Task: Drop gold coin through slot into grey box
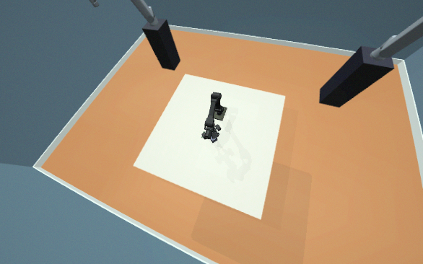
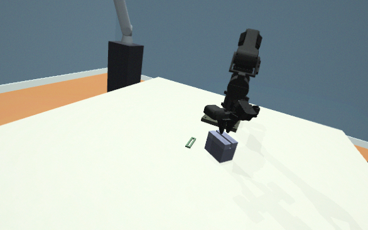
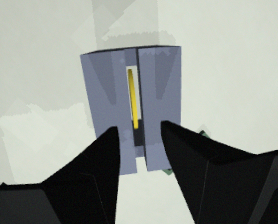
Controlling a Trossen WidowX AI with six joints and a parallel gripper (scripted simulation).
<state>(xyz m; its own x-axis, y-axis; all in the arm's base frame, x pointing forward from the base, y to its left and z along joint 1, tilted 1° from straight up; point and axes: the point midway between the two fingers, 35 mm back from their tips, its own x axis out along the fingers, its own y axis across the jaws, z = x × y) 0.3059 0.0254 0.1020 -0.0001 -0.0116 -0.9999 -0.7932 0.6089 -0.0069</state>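
The gold coin lies 3 cm below my gripper tip.
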